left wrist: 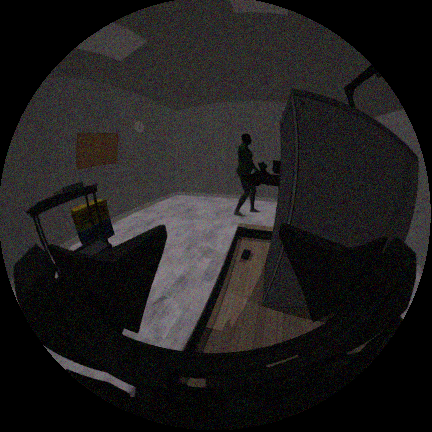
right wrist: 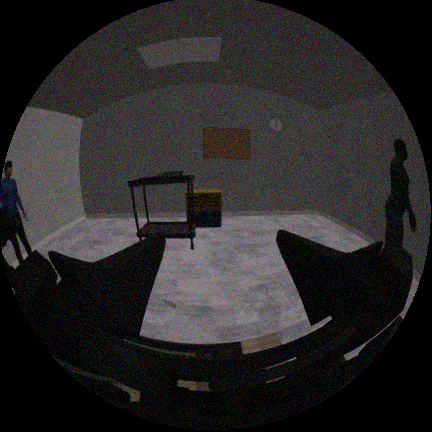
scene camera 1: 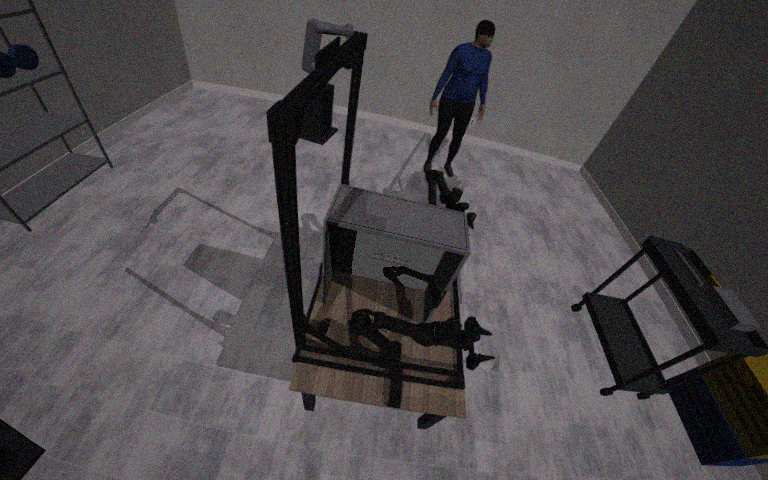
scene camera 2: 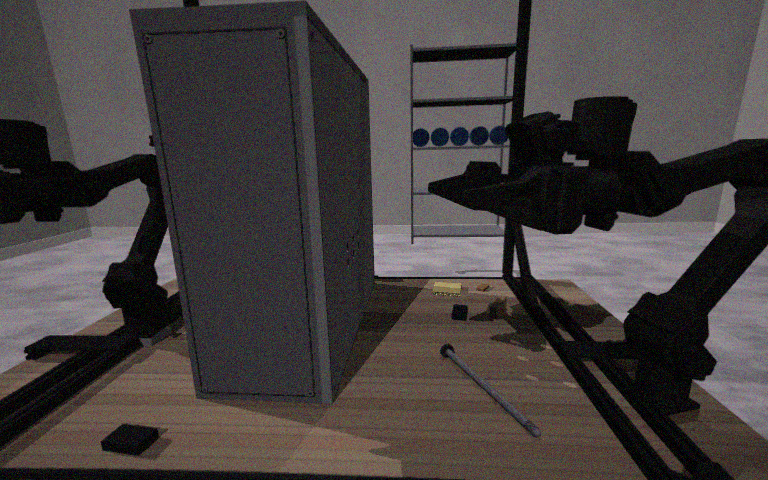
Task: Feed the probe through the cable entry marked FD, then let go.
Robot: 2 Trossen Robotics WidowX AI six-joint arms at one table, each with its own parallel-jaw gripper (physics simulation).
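Places are measured from the left arm's base along level axes (x up, y right, z ahead), in centimetres.
Pixels of known places: left gripper, fingertip midpoint: (left wrist: 224,230) (scene camera 2: 444,191); right gripper, fingertip midpoint: (left wrist: 241,175) (right wrist: 222,237) (scene camera 1: 493,345); left arm's base, origin of the base link: (scene camera 2: 660,397); right arm's base, origin of the base link: (scene camera 1: 385,360) (scene camera 2: 146,330).
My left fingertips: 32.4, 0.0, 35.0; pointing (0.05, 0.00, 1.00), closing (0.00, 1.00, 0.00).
Note:
Ahead of a thing's pixels: the offset from my left fingertips to its top centre, as dx, dy, dz. "spot": to the spot under its first point.
The probe @[-31.9, +10.6, -12.3] (scene camera 2: 491,391), a thin grey rod with a dark round head, lies on the table right of the cabinet in scene camera 2. The tall grey cabinet @[+22.1, +43.2, +13.6] (scene camera 1: 404,220) (scene camera 2: 237,215) (left wrist: 350,175) stands upright on the table. Small dark openings @[spot: -15.1, +34.5, +4.7] (scene camera 2: 352,249) show low on its right-hand face; the marking FD is not readable. My left gripper (scene camera 1: 470,212) (scene camera 2: 430,186) (left wrist: 224,230) is open and empty, raised above and apart from the probe. My right gripper (scene camera 1: 491,345) (right wrist: 222,237) is open and empty on the cabinet's other side; its fingertips are outside scene camera 2.
A black block @[-33.0, +37.3, -20.8] (scene camera 2: 459,311), a yellow block @[-33.3, +52.5, -24.4] (scene camera 2: 447,288) and a small orange piece @[-33.6, +50.9, -34.5] (scene camera 2: 482,287) lie behind the probe. Another black block @[-33.0, +14.3, +39.9] (scene camera 2: 130,438) (left wrist: 245,254) lies at the front left. A black frame post (scene camera 1: 287,237) rises beside the cabinet.

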